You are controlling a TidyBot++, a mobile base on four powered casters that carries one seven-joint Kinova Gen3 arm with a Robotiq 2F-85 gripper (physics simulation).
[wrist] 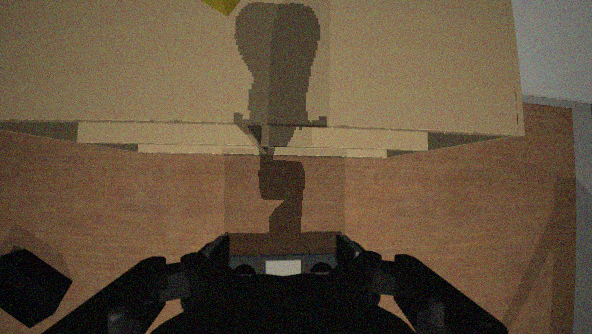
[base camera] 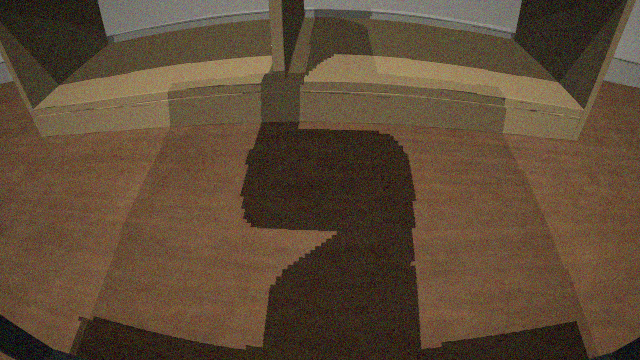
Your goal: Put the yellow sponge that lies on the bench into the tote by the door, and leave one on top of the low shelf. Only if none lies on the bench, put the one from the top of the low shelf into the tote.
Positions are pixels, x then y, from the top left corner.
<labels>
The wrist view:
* my gripper: 283,247
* low wooden shelf: 330,86
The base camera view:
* low wooden shelf: 288,68
</labels>
